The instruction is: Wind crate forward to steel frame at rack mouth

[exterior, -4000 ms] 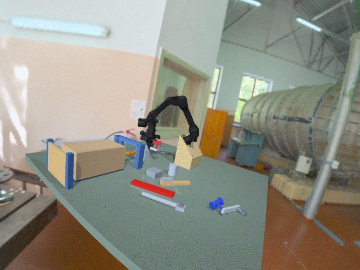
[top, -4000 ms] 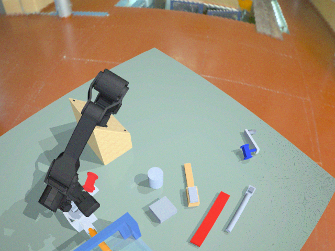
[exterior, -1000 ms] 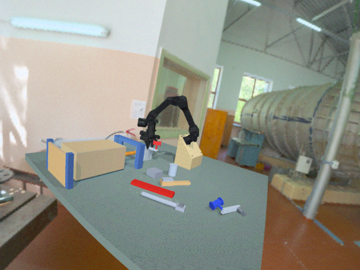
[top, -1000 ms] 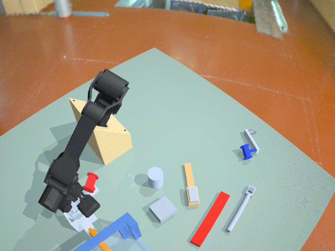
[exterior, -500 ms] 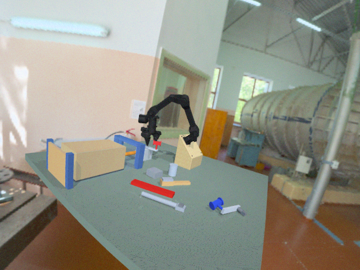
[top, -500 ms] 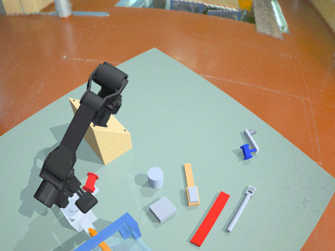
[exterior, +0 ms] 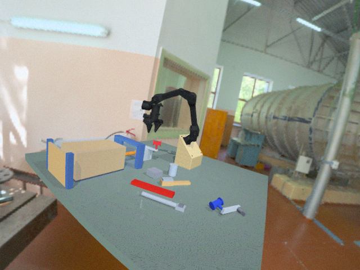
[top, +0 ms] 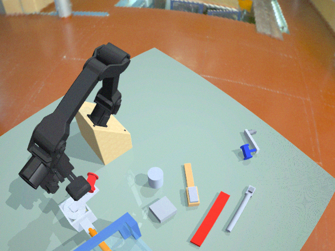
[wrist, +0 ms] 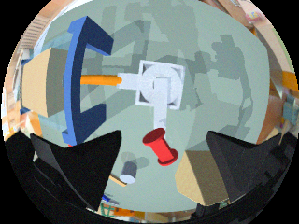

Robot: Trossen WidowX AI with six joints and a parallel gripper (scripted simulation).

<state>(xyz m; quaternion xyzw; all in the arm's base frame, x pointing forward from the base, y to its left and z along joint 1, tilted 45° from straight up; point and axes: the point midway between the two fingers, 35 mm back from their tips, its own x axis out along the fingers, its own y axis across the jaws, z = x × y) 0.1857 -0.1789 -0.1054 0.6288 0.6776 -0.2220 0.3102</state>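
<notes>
Now: the red knob 1 cm behind my gripper tip, 6 cm to the left of it and 8 cm below it. The rest, counted from my gripper tip: pale grey winch 1 cm behind, 5 cm to the right, 18 cm below; then winch handle 2 cm to the left, 11 cm below; then blue frame 16 cm ahead, 4 cm to the right, 11 cm below.
</notes>
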